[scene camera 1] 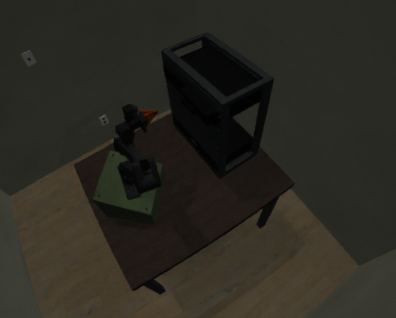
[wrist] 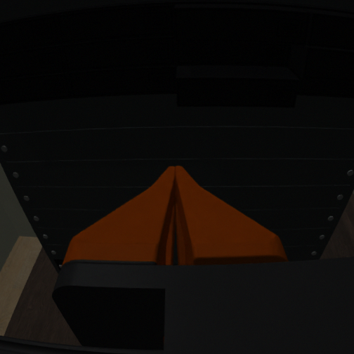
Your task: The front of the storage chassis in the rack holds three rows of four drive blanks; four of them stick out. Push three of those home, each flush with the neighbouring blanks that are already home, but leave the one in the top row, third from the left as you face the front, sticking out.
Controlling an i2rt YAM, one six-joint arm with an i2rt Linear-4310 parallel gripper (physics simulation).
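Seen in the pictures: gripper, fingertip midpoint: (scene camera 1: 157, 111); arm's base, link origin: (scene camera 1: 128, 181).
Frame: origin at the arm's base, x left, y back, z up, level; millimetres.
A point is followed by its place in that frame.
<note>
The rack (scene camera 1: 247, 90) @[x -83, y -605, z 419 mm] stands at the back of the table, with its front towards the arm. The storage chassis (scene camera 1: 192, 104) @[x 27, y -397, z 333 mm] (wrist: 90, 65) is a very dark band across its front. In the wrist view, a dark block (wrist: 236, 92) juts out from the band, right of centre; its row and column cannot be told. The other blanks and their edges are lost in the dark. My gripper (scene camera 1: 157, 111) @[x 104, y -250, z 291 mm] (wrist: 174, 177) is shut and empty, its orange tips together. It is in front of the rack, apart from it in the scene view. In the wrist view its tips overlap plain panels below the block.
The arm stands on a green pedestal block (scene camera 1: 107, 186) @[x 0, y 111, z 30 mm] at the left of the dark wooden table (scene camera 1: 200, 220) @[x -287, y -265, z -184 mm]. Flat panels (wrist: 100, 145) with screws along both sides cover the rack front below the chassis. Walls stand behind the table and the rack.
</note>
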